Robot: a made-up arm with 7 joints.
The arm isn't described. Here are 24 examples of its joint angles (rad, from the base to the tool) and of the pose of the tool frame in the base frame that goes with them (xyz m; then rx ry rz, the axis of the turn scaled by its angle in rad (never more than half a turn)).
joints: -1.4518 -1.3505 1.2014 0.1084 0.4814 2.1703 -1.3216
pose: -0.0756 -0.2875 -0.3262 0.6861 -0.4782 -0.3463
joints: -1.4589 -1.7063 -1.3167 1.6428 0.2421 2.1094 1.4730
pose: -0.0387 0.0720 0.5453 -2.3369 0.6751 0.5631
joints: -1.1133 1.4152 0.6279 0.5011 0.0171 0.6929 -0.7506
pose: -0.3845 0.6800 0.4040 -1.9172 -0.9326 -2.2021
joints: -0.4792 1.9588 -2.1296 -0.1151 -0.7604 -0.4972 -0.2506
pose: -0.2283 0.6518 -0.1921 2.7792 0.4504 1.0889
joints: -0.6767 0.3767 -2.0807 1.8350 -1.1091 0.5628 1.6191
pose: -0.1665 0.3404 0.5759 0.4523 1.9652 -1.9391
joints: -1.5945 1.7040 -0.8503 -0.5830 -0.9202 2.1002 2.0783
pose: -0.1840 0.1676 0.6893 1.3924 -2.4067 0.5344
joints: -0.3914 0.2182 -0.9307 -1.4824 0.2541 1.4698 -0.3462
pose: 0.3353 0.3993 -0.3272 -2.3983 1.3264 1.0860
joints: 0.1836 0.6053 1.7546 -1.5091 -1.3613 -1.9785 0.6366
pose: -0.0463 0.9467 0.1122 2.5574 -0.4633 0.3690
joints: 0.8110 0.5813 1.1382 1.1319 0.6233 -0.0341 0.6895
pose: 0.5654 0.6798 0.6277 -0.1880 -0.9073 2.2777
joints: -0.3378 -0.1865 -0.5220 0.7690 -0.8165 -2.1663 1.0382
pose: 0.2626 0.3670 -0.5019 1.1823 -1.4293 -0.8308
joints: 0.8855 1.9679 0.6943 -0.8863 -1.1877 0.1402 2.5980
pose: -0.0064 -0.2966 0.0390 -1.0483 0.5277 0.2418
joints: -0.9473 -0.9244 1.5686 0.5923 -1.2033 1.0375 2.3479
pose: -0.2659 0.2805 0.1089 -2.4957 -1.2887 -1.0373
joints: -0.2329 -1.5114 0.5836 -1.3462 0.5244 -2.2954 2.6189
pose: 0.2831 0.0117 -0.5224 1.8748 0.6939 1.3195
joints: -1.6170 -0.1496 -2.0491 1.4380 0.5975 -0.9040 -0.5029
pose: -0.0244 -0.0515 -0.1333 0.9761 -1.9383 0.1088
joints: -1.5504 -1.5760 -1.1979 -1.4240 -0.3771 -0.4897 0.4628
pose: -0.6557 -0.4296 0.7952 -0.7536 -0.0572 -0.0195
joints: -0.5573 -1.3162 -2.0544 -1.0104 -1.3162 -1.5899 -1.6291
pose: -0.4890 0.0063 -0.0337 1.2968 -0.0193 -0.7590
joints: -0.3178 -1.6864 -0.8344 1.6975 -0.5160 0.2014 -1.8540
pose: -0.1975 -0.1045 -0.0729 1.2511 0.6548 -0.6110
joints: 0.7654 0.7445 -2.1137 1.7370 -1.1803 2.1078 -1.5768
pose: 0.4452 0.3074 -0.0210 -0.6994 1.8645 2.2419
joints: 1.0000 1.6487 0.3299 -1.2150 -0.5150 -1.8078 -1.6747
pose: 0.0090 0.1996 -0.5711 -0.8823 -1.5979 -1.5237
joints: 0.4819 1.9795 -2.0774 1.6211 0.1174 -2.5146 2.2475
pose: 0.3791 0.1603 -0.0921 0.9743 -1.8498 0.2778
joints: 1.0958 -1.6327 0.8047 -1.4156 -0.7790 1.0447 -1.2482
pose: 0.6476 -0.3651 0.5090 0.5770 0.2249 0.3989
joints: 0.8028 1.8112 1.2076 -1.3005 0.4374 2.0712 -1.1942
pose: -0.0564 0.5288 -0.2784 -0.5431 0.5431 2.7520
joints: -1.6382 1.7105 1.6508 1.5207 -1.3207 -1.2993 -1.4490
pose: -0.4590 0.2375 0.5876 -2.1564 -1.3229 -0.8033
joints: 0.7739 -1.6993 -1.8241 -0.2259 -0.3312 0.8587 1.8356
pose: 0.7170 0.0788 -0.1483 -1.2099 0.8320 2.0709
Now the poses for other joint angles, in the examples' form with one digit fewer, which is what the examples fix.
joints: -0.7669 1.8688 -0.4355 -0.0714 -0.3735 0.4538 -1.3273
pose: -0.437 0.450 0.220 -1.194 0.767 2.543
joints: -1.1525 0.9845 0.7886 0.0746 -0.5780 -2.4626 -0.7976
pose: 0.058 0.763 0.578 -2.311 1.430 1.095
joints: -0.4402 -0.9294 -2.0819 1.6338 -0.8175 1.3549 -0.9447
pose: 0.211 -0.194 -0.178 0.470 1.352 1.034
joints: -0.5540 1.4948 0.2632 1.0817 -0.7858 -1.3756 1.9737
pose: -0.665 0.134 0.599 0.881 2.029 -0.890
